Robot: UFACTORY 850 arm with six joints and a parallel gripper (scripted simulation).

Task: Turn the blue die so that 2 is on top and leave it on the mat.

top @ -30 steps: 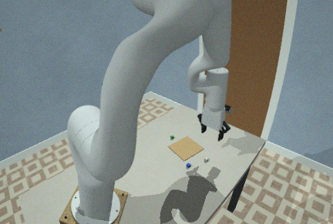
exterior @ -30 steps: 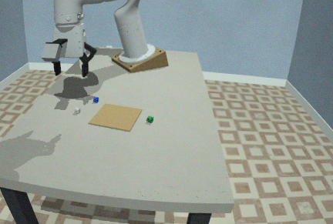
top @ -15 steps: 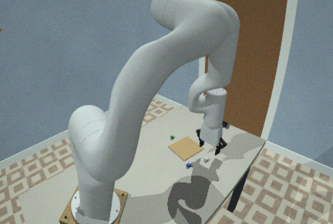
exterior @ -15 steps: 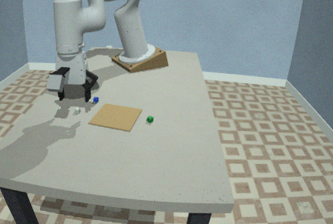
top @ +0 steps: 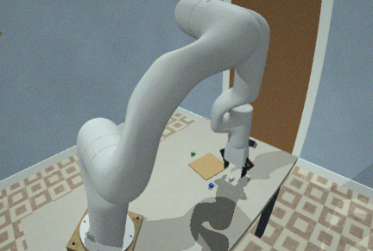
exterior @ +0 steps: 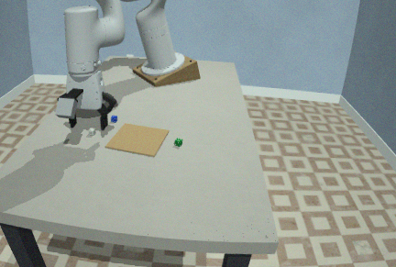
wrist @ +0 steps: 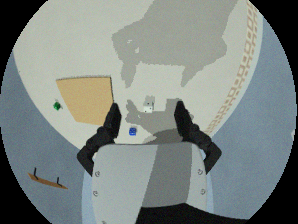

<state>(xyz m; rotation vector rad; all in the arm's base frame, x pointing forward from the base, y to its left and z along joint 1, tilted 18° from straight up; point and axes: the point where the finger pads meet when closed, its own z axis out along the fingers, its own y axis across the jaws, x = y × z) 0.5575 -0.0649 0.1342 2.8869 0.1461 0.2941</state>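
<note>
The white die is 2 cm behind my hand and 4 cm below it. From my hand the other things lie so: blue die (12 cm behind, 3 cm to the left, 4 cm below); then green die (2 cm behind, 25 cm to the left, 4 cm below); then tan mat (3 cm behind, 14 cm to the left, 4 cm below).
</note>
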